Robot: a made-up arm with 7 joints. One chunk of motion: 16 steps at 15 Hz.
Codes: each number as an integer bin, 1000 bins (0 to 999) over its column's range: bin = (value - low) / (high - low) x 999, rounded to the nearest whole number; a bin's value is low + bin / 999 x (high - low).
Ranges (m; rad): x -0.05..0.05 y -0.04..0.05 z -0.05..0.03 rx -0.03..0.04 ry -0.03..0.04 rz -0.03..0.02
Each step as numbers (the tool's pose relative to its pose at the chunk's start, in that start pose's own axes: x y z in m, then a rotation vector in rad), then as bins.
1 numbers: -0.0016 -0.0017 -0.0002 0.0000 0.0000 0.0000
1 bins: 484 425 622 428 428 599
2 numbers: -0.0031 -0.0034 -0.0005 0.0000 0.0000 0.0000
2 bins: 469 406 618 428 428 599
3 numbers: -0.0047 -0.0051 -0.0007 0.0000 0.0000 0.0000
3 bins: 453 387 616 428 428 599
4 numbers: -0.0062 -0.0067 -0.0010 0.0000 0.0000 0.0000
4 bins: 438 370 612 428 428 599
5 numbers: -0.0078 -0.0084 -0.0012 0.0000 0.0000 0.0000
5 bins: 422 351 609 428 428 599
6 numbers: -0.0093 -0.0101 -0.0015 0.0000 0.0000 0.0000
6 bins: 407 332 606 428 428 599
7 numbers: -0.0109 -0.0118 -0.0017 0.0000 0.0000 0.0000
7 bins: 391 313 603 428 428 599
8 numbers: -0.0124 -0.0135 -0.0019 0.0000 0.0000 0.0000
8 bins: 376 294 601 428 428 599
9 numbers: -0.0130 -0.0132 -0.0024 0.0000 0.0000 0.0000
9 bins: 370 297 594 428 428 599
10 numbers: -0.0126 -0.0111 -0.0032 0.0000 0.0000 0.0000
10 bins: 374 321 584 428 428 599
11 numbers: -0.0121 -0.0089 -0.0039 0.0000 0.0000 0.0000
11 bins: 379 345 576 428 428 599
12 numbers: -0.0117 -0.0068 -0.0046 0.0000 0.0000 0.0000
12 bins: 383 369 567 428 428 599
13 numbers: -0.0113 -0.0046 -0.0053 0.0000 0.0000 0.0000
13 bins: 387 393 558 428 428 599
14 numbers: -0.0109 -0.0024 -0.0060 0.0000 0.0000 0.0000
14 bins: 391 417 549 428 428 599
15 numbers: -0.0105 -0.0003 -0.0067 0.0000 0.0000 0.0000
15 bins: 395 441 541 428 428 599
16 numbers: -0.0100 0.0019 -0.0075 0.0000 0.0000 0.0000
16 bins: 400 465 531 428 428 599
